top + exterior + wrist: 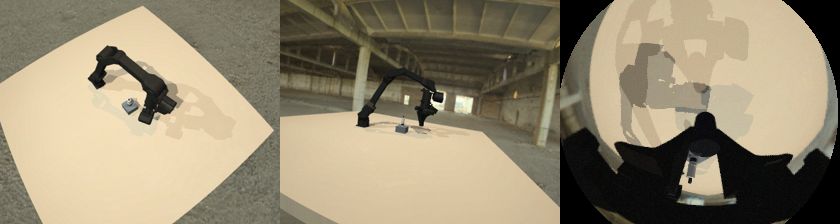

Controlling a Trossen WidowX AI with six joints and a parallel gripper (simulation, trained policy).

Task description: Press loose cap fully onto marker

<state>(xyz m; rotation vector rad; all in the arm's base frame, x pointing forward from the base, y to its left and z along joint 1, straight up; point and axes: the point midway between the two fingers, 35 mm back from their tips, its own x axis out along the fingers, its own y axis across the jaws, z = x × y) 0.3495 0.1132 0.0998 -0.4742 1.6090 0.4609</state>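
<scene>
The grey holder block is 10 cm behind my gripper tip, 5 cm to the right of it and 5 cm below it. The rest, counted from my gripper tip: black marker cap: 1 cm above.
</scene>
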